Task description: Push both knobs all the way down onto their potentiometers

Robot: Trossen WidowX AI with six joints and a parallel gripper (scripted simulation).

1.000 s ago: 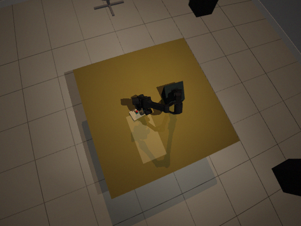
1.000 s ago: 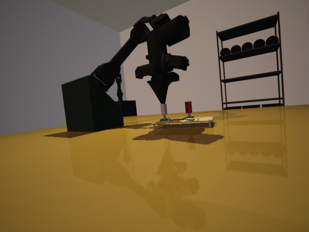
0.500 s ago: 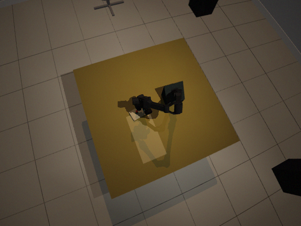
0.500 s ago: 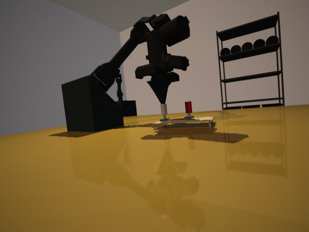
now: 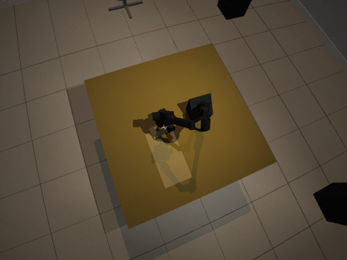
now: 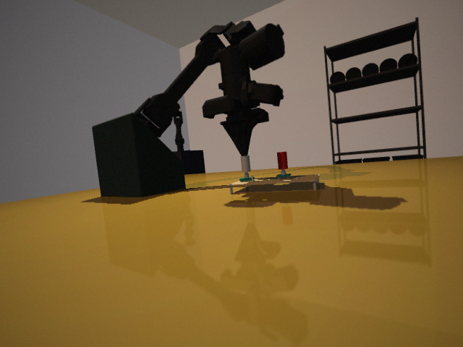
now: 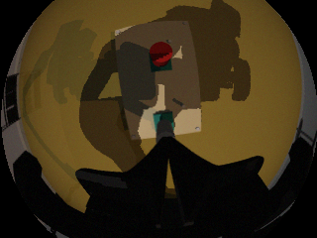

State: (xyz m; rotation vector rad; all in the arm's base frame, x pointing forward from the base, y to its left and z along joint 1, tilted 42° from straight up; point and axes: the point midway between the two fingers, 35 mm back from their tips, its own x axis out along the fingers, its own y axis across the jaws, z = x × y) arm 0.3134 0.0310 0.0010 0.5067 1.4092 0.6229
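Right now my gripper tip is 20 mm above the white knob. Round my gripper tip: red knob (80 mm ahead, 10 mm to the left, 20 mm below).
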